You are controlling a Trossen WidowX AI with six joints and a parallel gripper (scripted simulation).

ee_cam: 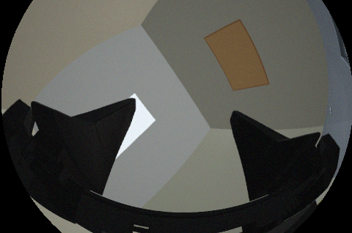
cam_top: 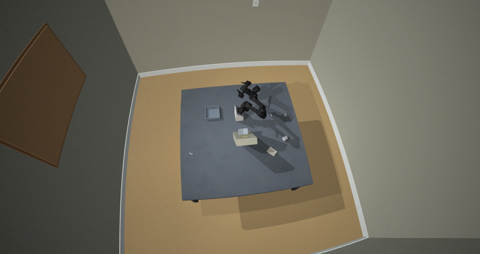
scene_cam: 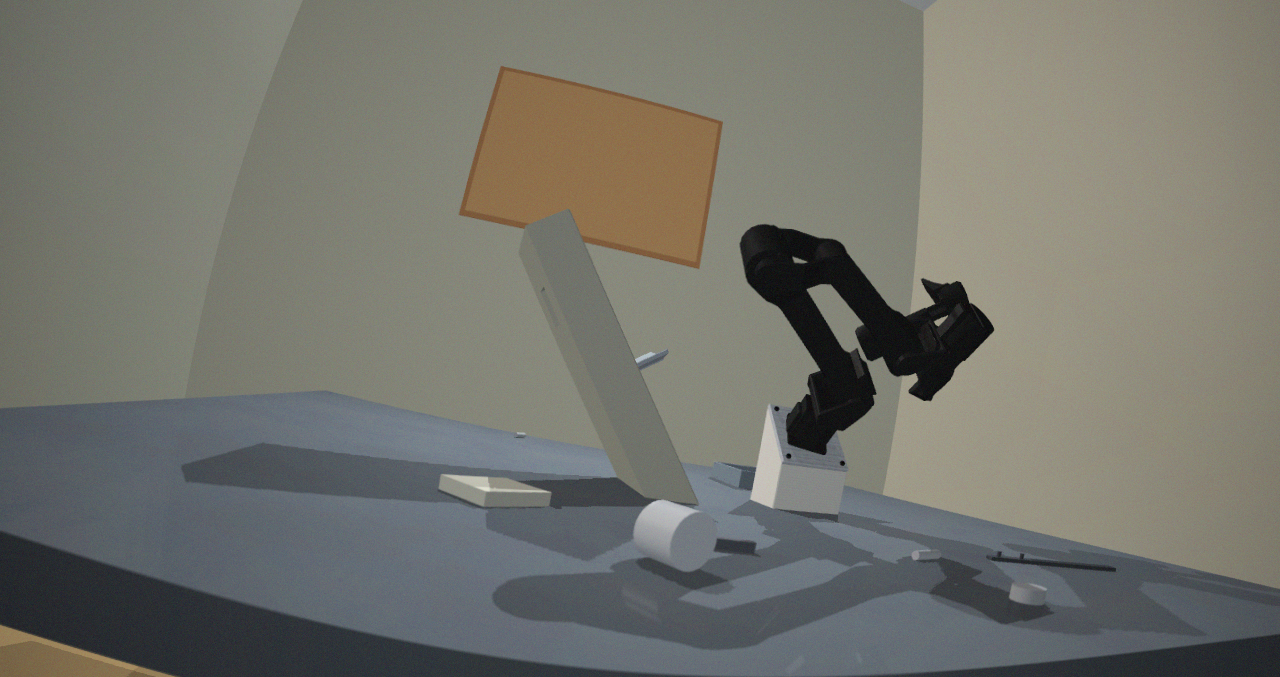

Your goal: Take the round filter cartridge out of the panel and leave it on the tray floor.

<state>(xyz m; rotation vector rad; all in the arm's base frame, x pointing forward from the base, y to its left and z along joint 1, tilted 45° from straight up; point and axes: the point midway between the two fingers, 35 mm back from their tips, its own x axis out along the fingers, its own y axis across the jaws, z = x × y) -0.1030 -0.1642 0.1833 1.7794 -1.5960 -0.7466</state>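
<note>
Now: the round filter cartridge 510 mm ahead of my gripper tip, 120 mm below it and 60 mm to the left of it. Round my gripper tip: cream service panel (460 mm ahead, 190 mm below, 50 mm to the left); then grey shelf (410 mm ahead, 210 mm below, 40 mm to the left); then grey tray (360 mm below, 280 mm to the right, 100 mm ahead).
</note>
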